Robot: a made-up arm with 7 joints.
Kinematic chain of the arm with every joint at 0, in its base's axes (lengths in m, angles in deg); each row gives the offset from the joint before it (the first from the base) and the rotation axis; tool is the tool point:
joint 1: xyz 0 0 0.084 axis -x
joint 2: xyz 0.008 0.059 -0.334 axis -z
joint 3: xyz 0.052 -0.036 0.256 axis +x
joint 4: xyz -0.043 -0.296 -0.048 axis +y
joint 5: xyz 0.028 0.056 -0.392 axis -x
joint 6: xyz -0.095 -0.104 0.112 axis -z
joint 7: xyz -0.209 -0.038 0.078 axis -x
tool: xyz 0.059 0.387 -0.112
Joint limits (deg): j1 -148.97..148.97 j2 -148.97..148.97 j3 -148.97..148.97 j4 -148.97..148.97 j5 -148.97..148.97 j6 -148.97..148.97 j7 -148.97..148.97
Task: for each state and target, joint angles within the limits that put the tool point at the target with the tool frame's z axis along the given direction. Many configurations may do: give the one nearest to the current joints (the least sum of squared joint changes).
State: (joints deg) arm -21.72 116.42 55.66 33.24 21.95 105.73 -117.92
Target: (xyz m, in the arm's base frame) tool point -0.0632 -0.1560 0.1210 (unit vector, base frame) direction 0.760 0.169 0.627
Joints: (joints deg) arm -26.15 144.31 90.14 8.31 58.90 117.62 -72.32
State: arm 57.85 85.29 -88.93 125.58 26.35 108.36 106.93
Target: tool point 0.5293 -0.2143 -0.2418 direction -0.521 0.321 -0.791
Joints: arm 92.45 77.30 -124.93 132.71 19.44 89.20 109.26
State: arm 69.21 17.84 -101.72 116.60 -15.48 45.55 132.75
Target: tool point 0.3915 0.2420 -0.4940 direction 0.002 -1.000 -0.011
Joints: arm 116.91 49.15 -100.16 148.97 11.19 3.99 113.59
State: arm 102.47 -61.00 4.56 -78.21 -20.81 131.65 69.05
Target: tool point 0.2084 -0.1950 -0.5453 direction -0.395 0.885 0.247
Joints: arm 100.87 -89.84 -31.36 -93.45 -14.80 89.88 68.47
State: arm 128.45 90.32 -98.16 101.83 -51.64 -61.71 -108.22
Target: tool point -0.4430 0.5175 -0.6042 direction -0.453 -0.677 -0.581
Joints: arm 110.39 86.76 -59.87 90.73 -68.13 -40.59 -116.97
